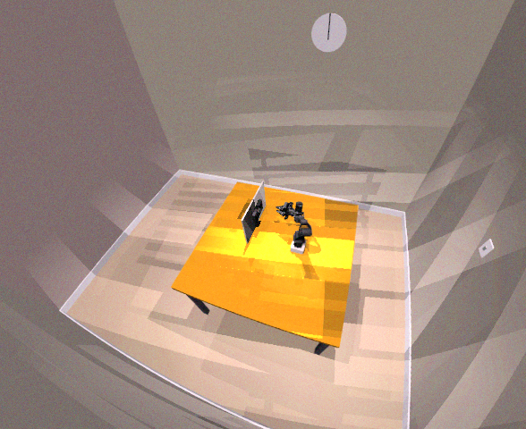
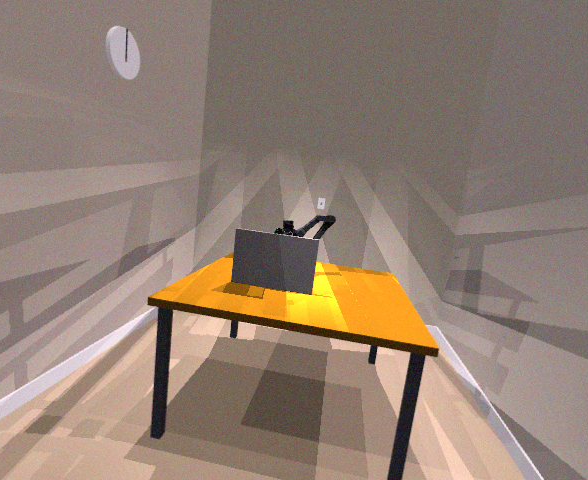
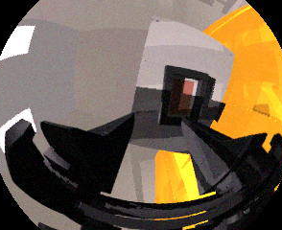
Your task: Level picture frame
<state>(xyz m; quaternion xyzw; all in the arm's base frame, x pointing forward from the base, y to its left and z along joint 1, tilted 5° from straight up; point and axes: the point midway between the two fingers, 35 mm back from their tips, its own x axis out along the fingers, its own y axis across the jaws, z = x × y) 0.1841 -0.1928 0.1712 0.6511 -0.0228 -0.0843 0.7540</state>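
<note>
The dark picture frame is 170 mm ahead of my gripper tip, 30 mm to the right of it and 90 mm below it. From my gripper tip the other things lie so: grey wall panel: 180 mm ahead, 30 mm to the right, 100 mm below.
</note>
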